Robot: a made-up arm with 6 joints. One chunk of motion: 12 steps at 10 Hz.
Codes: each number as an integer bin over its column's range. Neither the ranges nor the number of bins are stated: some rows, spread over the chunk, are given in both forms.
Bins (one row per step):
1: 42 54 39 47 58 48
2: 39 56 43 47 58 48
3: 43 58 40 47 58 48
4: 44 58 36 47 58 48
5: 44 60 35 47 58 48
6: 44 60 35 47 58 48
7: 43 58 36 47 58 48
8: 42 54 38 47 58 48
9: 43 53 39 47 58 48
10: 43 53 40 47 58 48
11: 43 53 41 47 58 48
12: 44 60 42 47 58 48
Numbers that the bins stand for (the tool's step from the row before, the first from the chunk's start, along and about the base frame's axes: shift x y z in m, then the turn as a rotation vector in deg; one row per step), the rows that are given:
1: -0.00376 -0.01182 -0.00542 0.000 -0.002 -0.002
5: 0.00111 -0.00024 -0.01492 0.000 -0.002 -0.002
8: -0.00376 -0.01182 -0.00780 0.000 -0.002 -0.002
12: 0.00111 -0.00024 0.00170 0.000 -0.002 -0.002
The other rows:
2: -0.01106 -0.00796 0.00407 0.000 -0.002 -0.002
3: -0.00132 -0.00410 -0.00305 0.000 -0.002 -0.002
4: 0.00111 -0.00410 -0.01255 0.000 -0.002 -0.002
6: 0.00111 -0.00024 -0.01492 0.000 -0.002 -0.002
7: -0.00132 -0.00410 -0.01255 0.000 -0.002 -0.002
9: -0.00132 -0.01375 -0.00542 0.000 -0.002 -0.002
10: -0.00132 -0.01375 -0.00305 0.000 -0.002 -0.002
11: -0.00132 -0.01375 -0.00068 0.000 -0.002 -0.002

